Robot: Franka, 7 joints.
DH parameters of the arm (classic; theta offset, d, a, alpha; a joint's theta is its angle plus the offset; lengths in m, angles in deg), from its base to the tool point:
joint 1: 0 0.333 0 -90
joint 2: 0 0 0 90
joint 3: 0 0.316 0.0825 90
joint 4: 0 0 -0.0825 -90
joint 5: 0 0.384 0 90
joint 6: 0 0 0.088 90
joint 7: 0 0.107 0 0
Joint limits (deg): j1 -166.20..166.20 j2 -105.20..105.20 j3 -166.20..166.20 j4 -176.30..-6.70 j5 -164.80..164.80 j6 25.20..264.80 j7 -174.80..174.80
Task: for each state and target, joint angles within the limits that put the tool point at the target. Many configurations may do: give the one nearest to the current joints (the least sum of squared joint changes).
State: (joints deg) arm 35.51 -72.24 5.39 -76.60 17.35 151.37 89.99
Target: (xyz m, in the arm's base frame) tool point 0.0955 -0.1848 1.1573
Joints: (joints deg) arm 60.23 -29.12 -28.35 -42.71 17.01 154.98 89.99
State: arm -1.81 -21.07 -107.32 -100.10 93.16 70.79 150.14
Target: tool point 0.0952 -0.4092 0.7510
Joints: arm 2.79 -27.78 -74.14 -99.10 88.84 48.37 150.14
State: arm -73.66 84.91 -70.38 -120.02 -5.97 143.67 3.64
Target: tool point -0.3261 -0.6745 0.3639
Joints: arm -64.18 74.51 -81.11 -86.65 -5.27 152.19 3.64
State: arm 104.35 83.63 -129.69 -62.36 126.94 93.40 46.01
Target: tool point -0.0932 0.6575 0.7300
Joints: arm 129.75 83.33 -144.65 -70.81 124.75 84.63 46.01
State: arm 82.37 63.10 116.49 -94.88 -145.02 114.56 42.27
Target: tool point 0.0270 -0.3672 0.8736
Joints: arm 120.64 36.13 166.20 -110.35 -147.57 125.25 42.27
